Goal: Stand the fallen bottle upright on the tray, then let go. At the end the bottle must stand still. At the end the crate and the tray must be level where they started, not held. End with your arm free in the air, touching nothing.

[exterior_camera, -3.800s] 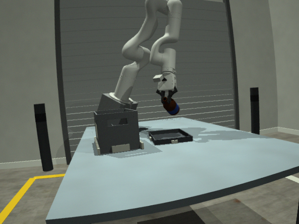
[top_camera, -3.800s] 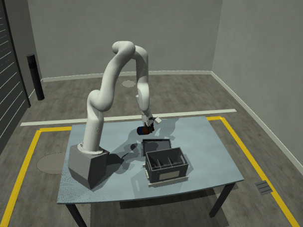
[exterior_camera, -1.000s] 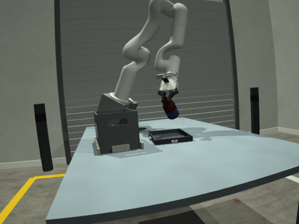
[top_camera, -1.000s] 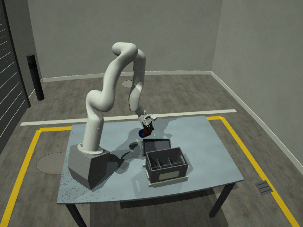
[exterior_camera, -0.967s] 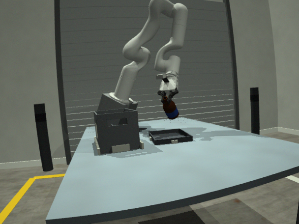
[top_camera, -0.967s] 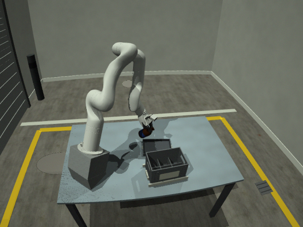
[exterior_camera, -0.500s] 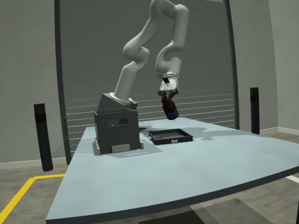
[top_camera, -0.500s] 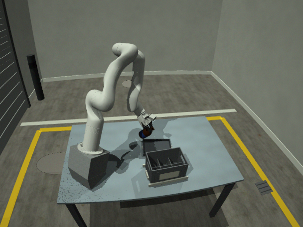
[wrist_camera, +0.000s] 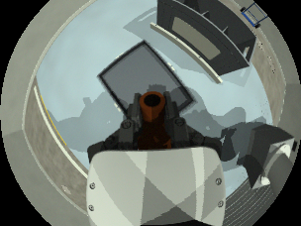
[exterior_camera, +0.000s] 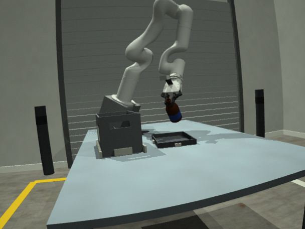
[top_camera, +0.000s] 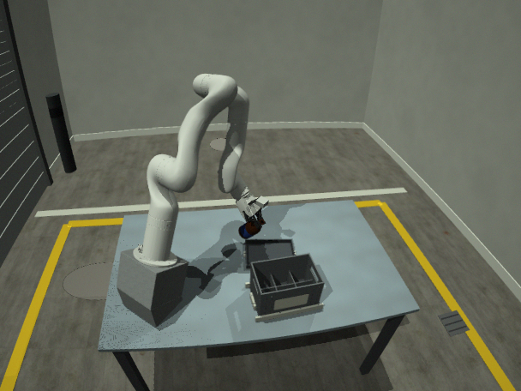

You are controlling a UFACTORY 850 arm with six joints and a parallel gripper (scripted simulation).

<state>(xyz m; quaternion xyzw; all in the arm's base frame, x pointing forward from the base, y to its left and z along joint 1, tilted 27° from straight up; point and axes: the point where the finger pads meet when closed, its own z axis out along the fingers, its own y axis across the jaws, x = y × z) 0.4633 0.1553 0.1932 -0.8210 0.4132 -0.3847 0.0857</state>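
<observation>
The bottle lies 50 mm below my hand, 30 mm behind it and 20 mm to the left of it. From my hand the other things lie so: crate: 300 mm to the right, 120 mm below, 70 mm ahead; tray: 200 mm below, 60 mm ahead, 20 mm to the right.
</observation>
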